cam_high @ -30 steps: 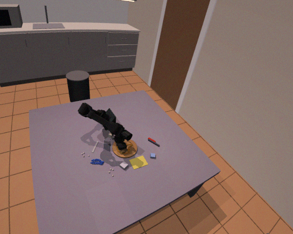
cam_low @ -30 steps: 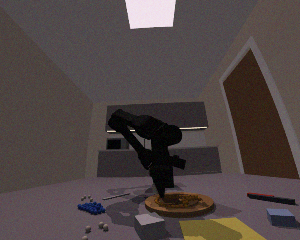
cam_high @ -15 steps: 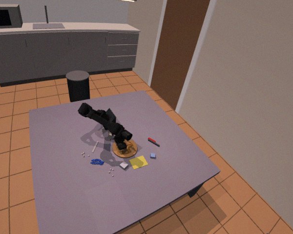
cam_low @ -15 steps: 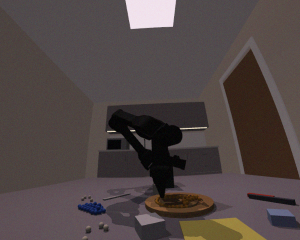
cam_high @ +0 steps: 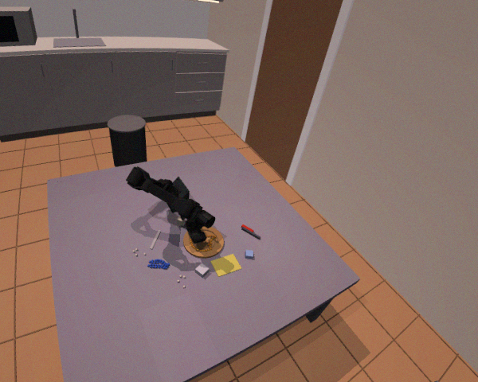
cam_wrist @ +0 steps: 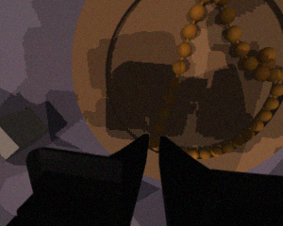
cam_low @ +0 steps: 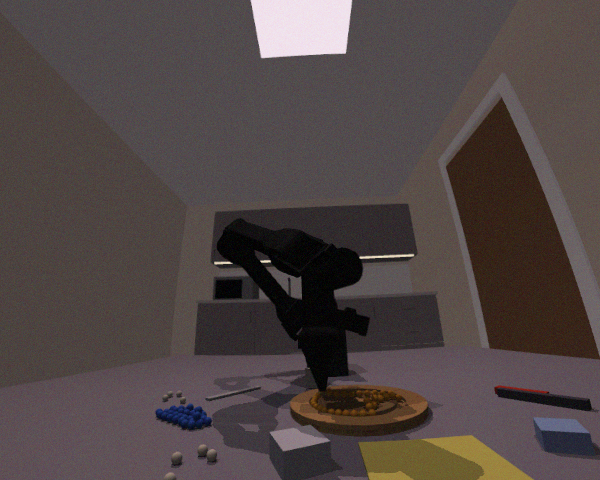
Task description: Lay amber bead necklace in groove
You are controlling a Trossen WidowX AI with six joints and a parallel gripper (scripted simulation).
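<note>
The round wooden bead board lies 5 cm to the left of my gripper tip, 3 cm ahead of it and 1 cm below it. Also, from my gripper tip: grey block (18 cm ahead, 5 cm to the right, 1 cm below); yellow pad (20 cm ahead, 7 cm to the left, 2 cm below); thin rod (16 cm to the right, 9 cm behind, 2 cm below).
</note>
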